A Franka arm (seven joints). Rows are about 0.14 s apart.
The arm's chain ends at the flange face. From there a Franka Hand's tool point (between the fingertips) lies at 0.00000 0.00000 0.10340 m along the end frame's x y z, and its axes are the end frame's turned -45 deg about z.
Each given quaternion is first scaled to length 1.
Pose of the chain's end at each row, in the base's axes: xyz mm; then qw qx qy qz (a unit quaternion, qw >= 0):
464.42 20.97 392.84 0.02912 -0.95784 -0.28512 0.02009
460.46 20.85 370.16 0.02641 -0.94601 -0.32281 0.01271
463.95 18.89 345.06 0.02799 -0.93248 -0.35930 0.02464
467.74 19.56 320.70 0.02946 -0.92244 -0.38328 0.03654
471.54 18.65 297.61 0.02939 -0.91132 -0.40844 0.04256
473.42 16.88 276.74 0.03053 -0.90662 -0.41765 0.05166
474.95 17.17 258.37 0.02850 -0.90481 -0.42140 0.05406
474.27 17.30 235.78 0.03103 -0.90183 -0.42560 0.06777
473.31 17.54 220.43 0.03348 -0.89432 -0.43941 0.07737
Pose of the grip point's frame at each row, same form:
458.72 25.55 289.70 0.03459 -0.77582 -0.62997 0.00742
456.21 25.17 266.94 0.02926 -0.75047 -0.66026 0.00164
457.12 22.46 241.95 0.03529 -0.72400 -0.68879 0.01205
458.43 22.28 217.76 0.04120 -0.70555 -0.70711 0.02248
461.04 20.59 194.76 0.04344 -0.68565 -0.72610 0.02807
461.10 18.14 174.08 0.04798 -0.67778 -0.73281 0.03604
462.35 17.79 155.74 0.04702 -0.67467 -0.73558 0.03904
458.90 17.12 133.53 0.05460 -0.67032 -0.73832 0.05074
455.96 16.70 118.50 0.06054 -0.65809 -0.74820 0.05867

